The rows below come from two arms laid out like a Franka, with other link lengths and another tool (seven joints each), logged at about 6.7 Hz.
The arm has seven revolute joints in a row. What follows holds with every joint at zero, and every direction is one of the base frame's. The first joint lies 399.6 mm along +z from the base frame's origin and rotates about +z. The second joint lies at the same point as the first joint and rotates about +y. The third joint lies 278.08 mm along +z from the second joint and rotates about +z. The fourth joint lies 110.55 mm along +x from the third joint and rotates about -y. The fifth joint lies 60.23 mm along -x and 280.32 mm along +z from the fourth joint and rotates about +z. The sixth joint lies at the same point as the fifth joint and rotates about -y. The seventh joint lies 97.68 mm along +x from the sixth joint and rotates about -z. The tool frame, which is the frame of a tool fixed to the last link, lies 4 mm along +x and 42 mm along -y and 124.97 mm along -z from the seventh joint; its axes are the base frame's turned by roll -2.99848, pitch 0 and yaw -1.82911 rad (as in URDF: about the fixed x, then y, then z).
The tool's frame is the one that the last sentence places.
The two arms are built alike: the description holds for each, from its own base.
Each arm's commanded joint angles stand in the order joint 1, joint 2, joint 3, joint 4, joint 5, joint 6, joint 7.
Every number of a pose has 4 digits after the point. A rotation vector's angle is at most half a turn.
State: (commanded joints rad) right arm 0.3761 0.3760 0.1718 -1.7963 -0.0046 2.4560 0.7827; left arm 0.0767 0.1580 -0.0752 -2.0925 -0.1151 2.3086 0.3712
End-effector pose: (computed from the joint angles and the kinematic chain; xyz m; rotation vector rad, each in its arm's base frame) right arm 0.5099 0.2641 0.4095 -1.3809 2.4128 -0.0884; left arm 0.5053 -0.0429 0.4123 -1.4891 2.6539 -0.3665
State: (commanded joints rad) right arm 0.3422 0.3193 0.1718 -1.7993 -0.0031 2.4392 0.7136; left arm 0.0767 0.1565 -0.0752 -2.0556 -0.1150 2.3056 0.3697
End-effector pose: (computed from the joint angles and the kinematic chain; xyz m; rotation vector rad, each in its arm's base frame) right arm 0.5179 0.2448 0.4395 -1.4030 2.3513 -0.1188; left arm 0.5137 -0.0428 0.4259 -1.4706 2.6255 -0.3890
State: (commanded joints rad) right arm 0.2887 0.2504 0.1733 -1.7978 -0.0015 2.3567 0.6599; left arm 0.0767 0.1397 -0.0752 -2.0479 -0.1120 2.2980 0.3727
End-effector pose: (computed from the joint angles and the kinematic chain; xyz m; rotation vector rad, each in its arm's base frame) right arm 0.5214 0.2130 0.4705 -1.4172 2.3547 -0.1541; left arm 0.5139 -0.0428 0.4364 -1.4528 2.6161 -0.3956
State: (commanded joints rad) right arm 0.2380 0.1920 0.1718 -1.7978 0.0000 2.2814 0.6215; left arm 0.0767 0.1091 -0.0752 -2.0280 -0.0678 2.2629 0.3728
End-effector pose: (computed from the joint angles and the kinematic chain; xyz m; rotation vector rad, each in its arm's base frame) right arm 0.5218 0.1816 0.4950 -1.4159 2.3759 -0.1839; left arm 0.5117 -0.0418 0.4542 -1.3982 2.6194 -0.3577
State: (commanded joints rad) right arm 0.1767 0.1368 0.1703 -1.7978 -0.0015 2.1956 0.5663; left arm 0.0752 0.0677 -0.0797 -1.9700 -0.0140 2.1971 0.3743
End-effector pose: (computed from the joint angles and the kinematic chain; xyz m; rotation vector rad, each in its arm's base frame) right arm 0.5206 0.1444 0.5163 -1.4314 2.4037 -0.2166; left arm 0.5114 -0.0430 0.4883 -1.3195 2.6111 -0.3174
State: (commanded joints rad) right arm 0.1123 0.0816 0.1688 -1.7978 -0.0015 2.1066 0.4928; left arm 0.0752 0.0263 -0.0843 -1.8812 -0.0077 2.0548 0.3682
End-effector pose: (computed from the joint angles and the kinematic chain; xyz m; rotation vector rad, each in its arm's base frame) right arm 0.5162 0.1062 0.5367 -1.4657 2.4249 -0.2443; left arm 0.5057 -0.0455 0.5284 -1.3199 2.6217 -0.3005
